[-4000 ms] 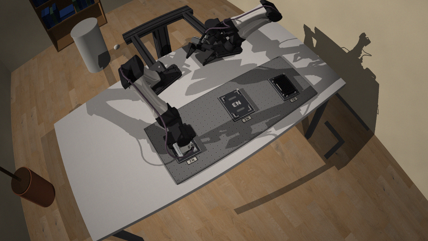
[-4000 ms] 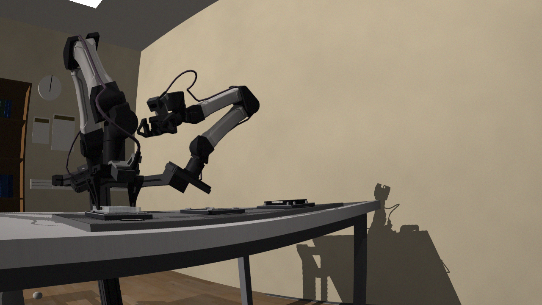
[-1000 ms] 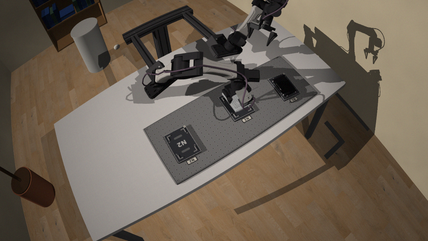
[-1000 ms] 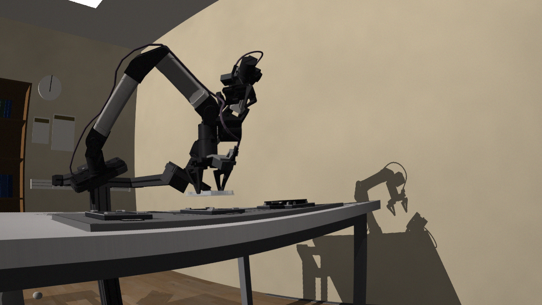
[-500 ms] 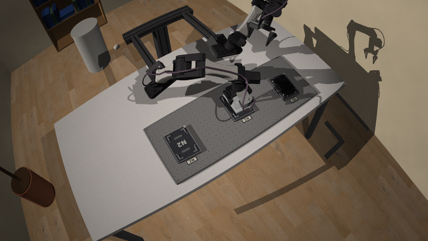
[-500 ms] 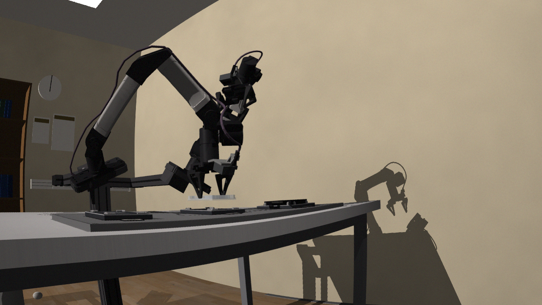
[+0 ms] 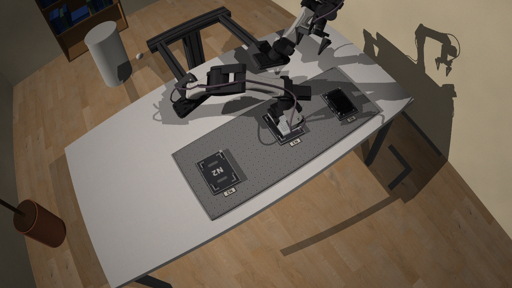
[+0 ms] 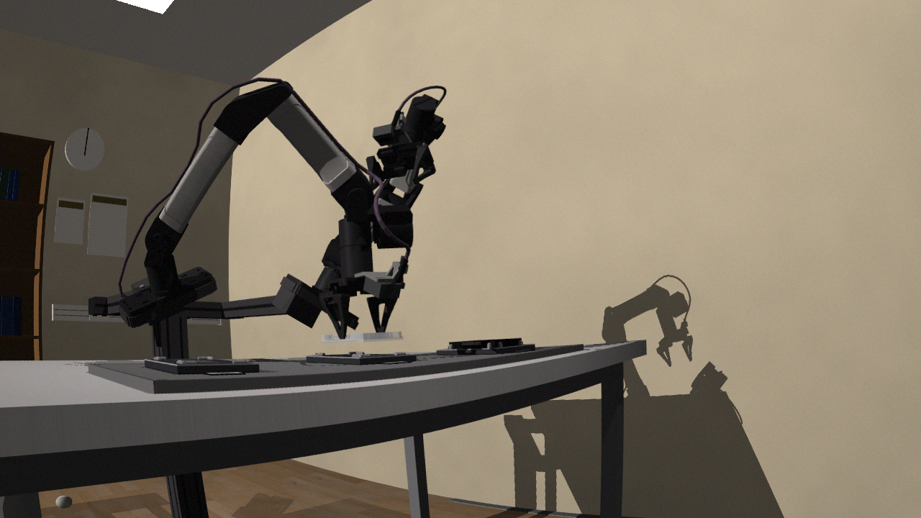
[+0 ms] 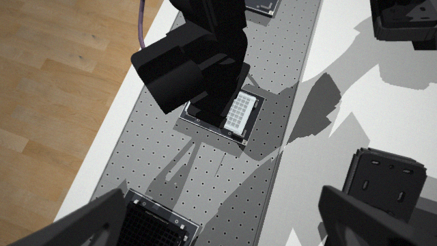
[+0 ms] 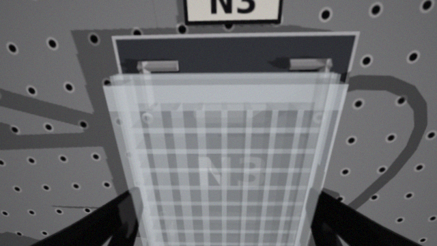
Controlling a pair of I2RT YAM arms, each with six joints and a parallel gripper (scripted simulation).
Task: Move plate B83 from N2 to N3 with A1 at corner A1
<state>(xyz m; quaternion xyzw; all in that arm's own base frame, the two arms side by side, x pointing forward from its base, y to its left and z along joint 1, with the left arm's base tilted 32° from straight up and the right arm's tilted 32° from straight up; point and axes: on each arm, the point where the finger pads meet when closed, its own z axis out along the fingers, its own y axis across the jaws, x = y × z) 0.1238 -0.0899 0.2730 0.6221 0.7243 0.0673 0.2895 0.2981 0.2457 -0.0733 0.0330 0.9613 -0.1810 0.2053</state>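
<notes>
The nest N3 is 4 cm below my right hand and 1 cm behind it. Round my right hand: N3 A1 mark: 8 cm behind, 6 cm to the left, 4 cm below; then N2 A1 mark: 29 cm to the right, 4 cm below, 4 cm behind; then clear plate B83: 1 cm below.
</notes>
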